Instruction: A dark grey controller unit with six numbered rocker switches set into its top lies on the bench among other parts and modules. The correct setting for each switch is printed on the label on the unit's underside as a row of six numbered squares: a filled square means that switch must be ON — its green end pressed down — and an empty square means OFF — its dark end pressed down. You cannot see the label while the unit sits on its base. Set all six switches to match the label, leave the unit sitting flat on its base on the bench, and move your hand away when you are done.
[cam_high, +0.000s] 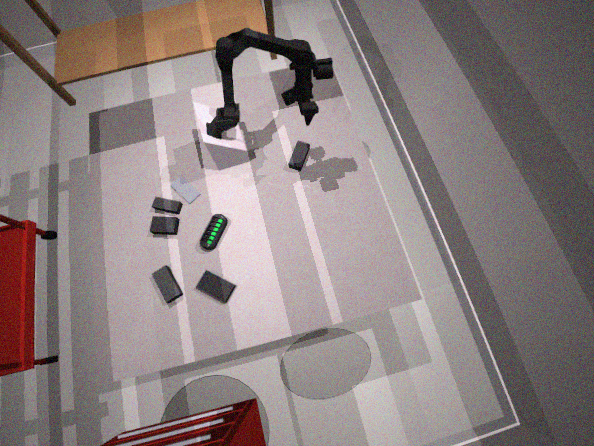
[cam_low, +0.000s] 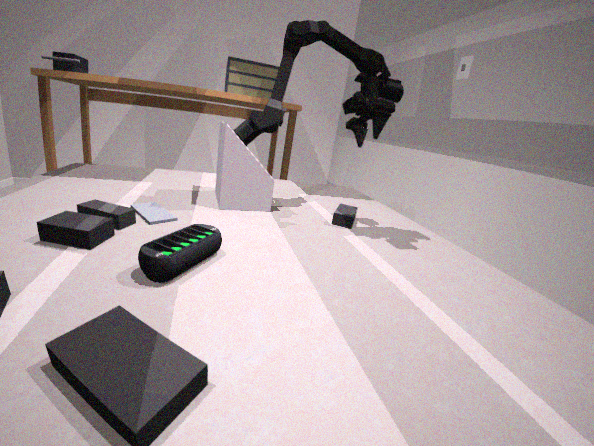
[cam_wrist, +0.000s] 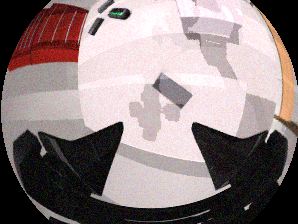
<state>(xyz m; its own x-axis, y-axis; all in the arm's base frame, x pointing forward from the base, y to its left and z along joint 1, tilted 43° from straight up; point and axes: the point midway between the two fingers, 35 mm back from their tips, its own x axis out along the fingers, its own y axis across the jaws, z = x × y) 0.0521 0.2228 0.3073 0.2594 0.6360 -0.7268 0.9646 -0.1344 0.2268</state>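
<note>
Right now the dark block is 550 mm ahead of my gripper tip, 470 mm to the right of it and 230 mm below it. Round my gripper tip: dark box (220 mm below, 30 mm to the right, 20 mm ahead); then grey plate (570 mm to the right, 240 mm below, 90 mm ahead).
</note>
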